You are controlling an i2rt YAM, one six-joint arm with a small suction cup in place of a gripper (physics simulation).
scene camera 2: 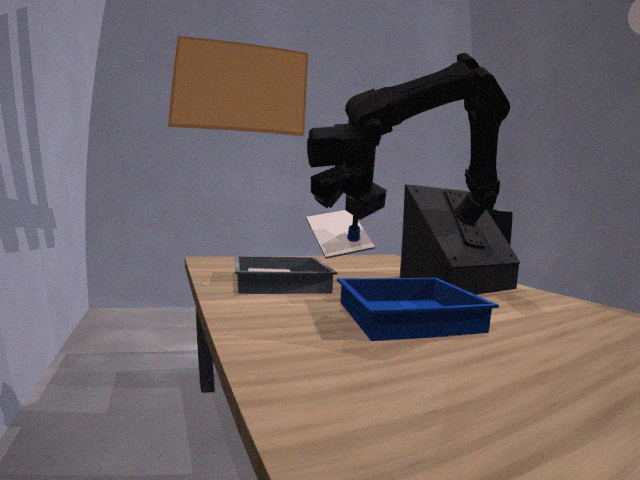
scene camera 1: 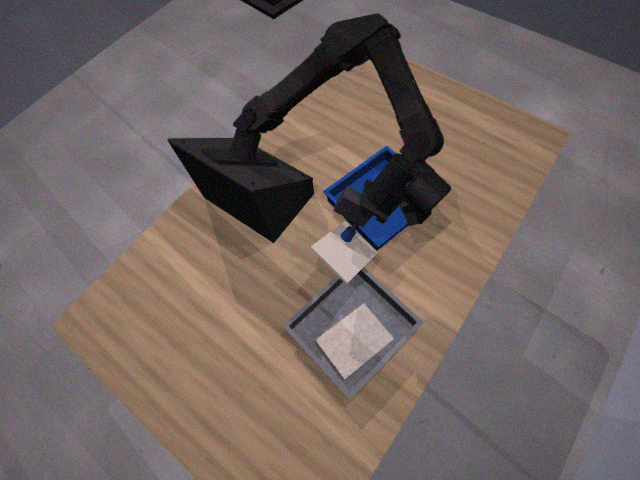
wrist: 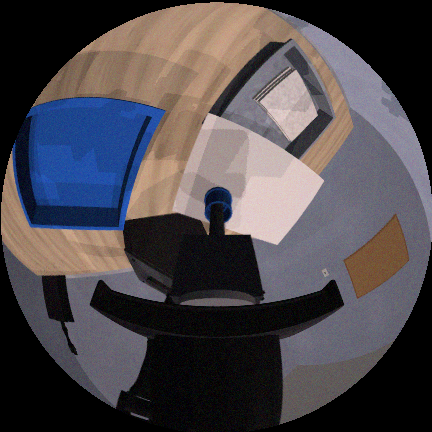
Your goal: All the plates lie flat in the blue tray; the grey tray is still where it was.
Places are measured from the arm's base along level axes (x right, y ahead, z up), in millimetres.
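Pixels of known places: hand, tool point: (scene camera 2: 353, 241) (scene camera 1: 344, 239) (wrist: 216, 194); arm's base, link origin: (scene camera 2: 463, 219) (scene camera 1: 240, 159).
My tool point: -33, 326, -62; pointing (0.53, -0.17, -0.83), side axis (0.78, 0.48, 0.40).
Note:
Ahead of a thing's pixels: the offset from my tool point to its top centre, as dx, dy, dz. Level surfaces: height alone.
My suction cup (scene camera 1: 347, 235) (scene camera 2: 353, 235) (wrist: 218, 197) is shut on a pale square plate (scene camera 1: 338, 255) (scene camera 2: 330, 227) (wrist: 280, 185), held near one edge. The plate hangs tilted in the air between the two trays, clear of both. The blue tray {-204, -41, -69} (scene camera 1: 381, 232) (scene camera 2: 429, 325) (wrist: 85, 150) shows no plate on its visible floor; the arm hides part of it in scene camera 1. The grey tray {+124, +143, -69} (scene camera 1: 305, 324) (scene camera 2: 284, 283) (wrist: 245, 115) holds a pale plate stack {+144, +168, -99} (scene camera 1: 356, 341) (scene camera 2: 268, 270) (wrist: 292, 105); layered edges show in the wrist view, their number unclear.
The arm's black wedge-shaped base (scene camera 1: 232, 191) (scene camera 2: 434, 242) stands on the wooden table {dz -119} (scene camera 1: 170, 310) (scene camera 2: 439, 403) beside the blue tray. The arm reaches over the blue tray. An orange-brown board (scene camera 2: 237, 85) (wrist: 380, 257) hangs on the wall behind.

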